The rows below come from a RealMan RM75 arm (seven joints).
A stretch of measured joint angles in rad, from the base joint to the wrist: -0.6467, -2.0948, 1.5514, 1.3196, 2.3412, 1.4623, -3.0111; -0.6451, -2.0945, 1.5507, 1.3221, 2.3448, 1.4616, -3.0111; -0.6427, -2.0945, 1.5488, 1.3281, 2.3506, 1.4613, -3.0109; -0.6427, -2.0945, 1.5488, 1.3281, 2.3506, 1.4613, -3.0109; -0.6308, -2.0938, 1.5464, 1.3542, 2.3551, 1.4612, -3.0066; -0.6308, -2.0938, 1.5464, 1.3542, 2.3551, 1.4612, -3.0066; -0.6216, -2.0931, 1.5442, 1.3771, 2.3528, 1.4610, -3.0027; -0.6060, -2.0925, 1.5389, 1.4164, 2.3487, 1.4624, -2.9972; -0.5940, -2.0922, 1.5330, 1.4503, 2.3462, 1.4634, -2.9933; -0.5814, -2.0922, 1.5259, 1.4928, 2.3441, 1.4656, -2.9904
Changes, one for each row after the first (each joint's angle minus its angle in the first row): 0.0016, 0.0003, -0.0007, 0.0025, 0.0036, -0.0007, 0.0000; 0.0040, 0.0003, -0.0026, 0.0085, 0.0094, -0.0010, 0.0002; 0.0040, 0.0003, -0.0026, 0.0085, 0.0094, -0.0010, 0.0002; 0.0159, 0.0010, -0.0050, 0.0346, 0.0139, -0.0011, 0.0045; 0.0159, 0.0010, -0.0050, 0.0346, 0.0139, -0.0011, 0.0045; 0.0251, 0.0017, -0.0072, 0.0575, 0.0116, -0.0013, 0.0084; 0.0407, 0.0023, -0.0125, 0.0968, 0.0075, 0.0001, 0.0139; 0.0527, 0.0026, -0.0184, 0.1307, 0.0050, 0.0011, 0.0178; 0.0653, 0.0026, -0.0255, 0.1732, 0.0029, 0.0033, 0.0207
